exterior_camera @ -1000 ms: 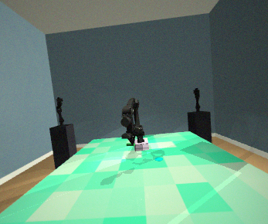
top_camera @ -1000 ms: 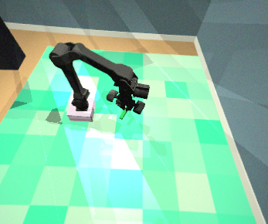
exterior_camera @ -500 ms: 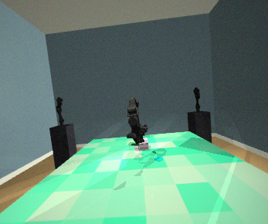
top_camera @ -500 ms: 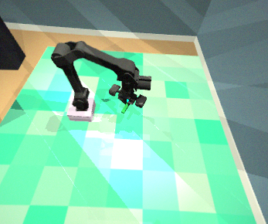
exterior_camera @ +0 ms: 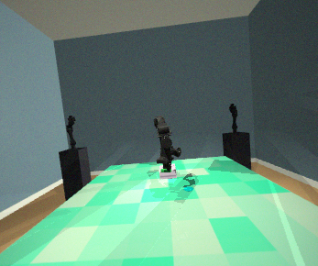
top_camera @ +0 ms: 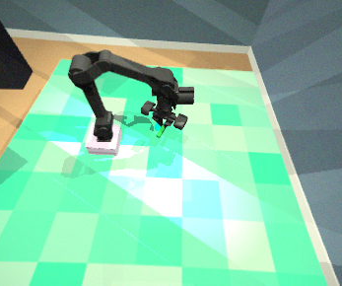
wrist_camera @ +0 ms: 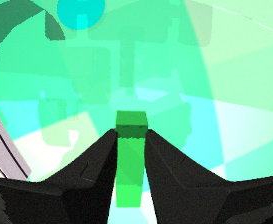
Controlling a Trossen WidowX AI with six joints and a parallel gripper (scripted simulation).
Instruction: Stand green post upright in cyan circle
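Now: the cyan circle 10 mm behind my gripper tip, 110 mm to the left of it and 140 mm below it. Round my gripper tip: green post 10 mm behind, 20 mm to the right.
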